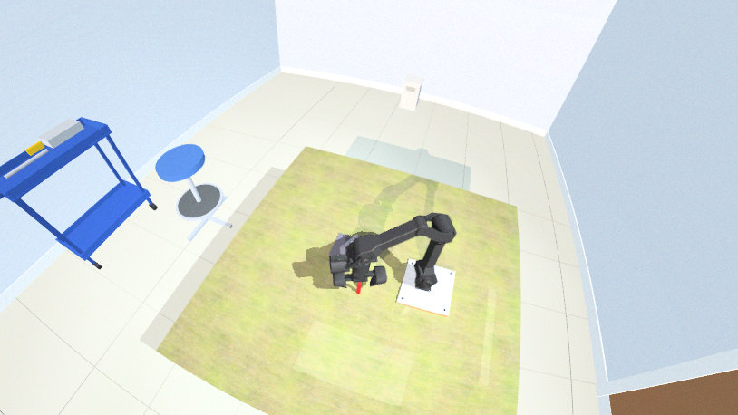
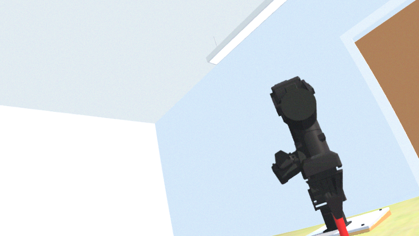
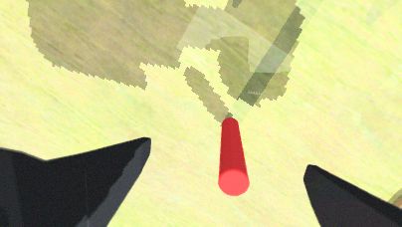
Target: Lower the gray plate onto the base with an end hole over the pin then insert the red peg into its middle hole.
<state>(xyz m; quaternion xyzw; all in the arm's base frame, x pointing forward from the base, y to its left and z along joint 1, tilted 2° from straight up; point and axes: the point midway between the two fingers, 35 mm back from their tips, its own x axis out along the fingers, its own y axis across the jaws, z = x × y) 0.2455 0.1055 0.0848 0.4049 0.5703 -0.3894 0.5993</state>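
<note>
My gripper tip is now 2 cm above the red peg. The rest, counted from my gripper tip: flat gray base 17 cm to the right, 9 cm ahead, 5 cm below; then gray plate 18 cm to the right, 8 cm ahead, 1 cm below.
</note>
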